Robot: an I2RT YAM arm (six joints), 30 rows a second.
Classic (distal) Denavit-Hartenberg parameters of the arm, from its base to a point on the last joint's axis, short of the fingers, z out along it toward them. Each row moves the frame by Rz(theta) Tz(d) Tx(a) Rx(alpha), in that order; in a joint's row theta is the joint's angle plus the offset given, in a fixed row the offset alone. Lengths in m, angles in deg.
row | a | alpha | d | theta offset
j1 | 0.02 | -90 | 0.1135 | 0
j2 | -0.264 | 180 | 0 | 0
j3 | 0.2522 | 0 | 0 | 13.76
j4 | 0.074 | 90 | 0 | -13.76
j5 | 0 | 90 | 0 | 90
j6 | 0 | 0 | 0.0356 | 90
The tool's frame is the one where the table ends.
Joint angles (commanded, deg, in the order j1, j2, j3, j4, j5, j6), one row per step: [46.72, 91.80, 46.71, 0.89, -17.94, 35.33]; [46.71, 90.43, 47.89, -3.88, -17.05, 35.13]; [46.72, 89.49, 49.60, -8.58, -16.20, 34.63]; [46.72, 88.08, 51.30, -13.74, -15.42, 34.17]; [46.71, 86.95, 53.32, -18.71, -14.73, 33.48]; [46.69, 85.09, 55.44, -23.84, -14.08, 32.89]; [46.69, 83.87, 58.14, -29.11, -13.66, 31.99]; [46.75, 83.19, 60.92, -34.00, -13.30, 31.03]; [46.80, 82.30, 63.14, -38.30, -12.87, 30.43]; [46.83, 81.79, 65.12, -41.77, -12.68, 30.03]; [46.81, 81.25, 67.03, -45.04, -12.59, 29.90]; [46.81, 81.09, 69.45, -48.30, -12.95, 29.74]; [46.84, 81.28, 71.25, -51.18, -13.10, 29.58]
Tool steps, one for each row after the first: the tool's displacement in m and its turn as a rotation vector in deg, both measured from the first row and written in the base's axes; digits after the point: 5 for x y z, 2 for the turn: [-0.00201, -0.00298, 0.00678, -2.10, 0.92, -0.50]; [-0.00285, -0.00453, 0.01440, -4.14, 1.53, -0.72]; [-0.00502, -0.00751, 0.02409, -6.15, 2.21, -0.89]; [-0.00656, -0.00984, 0.03454, -8.00, 2.62, -0.82]; [-0.00952, -0.01371, 0.04922, -9.32, 2.66, -0.80]; [-0.01173, -0.01641, 0.06387, -10.74, 2.78, -0.36]; [-0.01359, -0.01825, 0.07693, -12.20, 2.94, 0.25]; [-0.01652, -0.02137, 0.08871, -13.44, 3.14, 0.54]; [-0.01867, -0.02360, 0.09831, -14.35, 3.45, 0.82]; [-0.02093, -0.02624, 0.10791, -15.02, 3.89, 0.89]; [-0.02248, -0.02757, 0.11854, -15.34, 4.45, 1.28]; [-0.02375, -0.02858, 0.12458, -16.21, 5.31, 1.60]
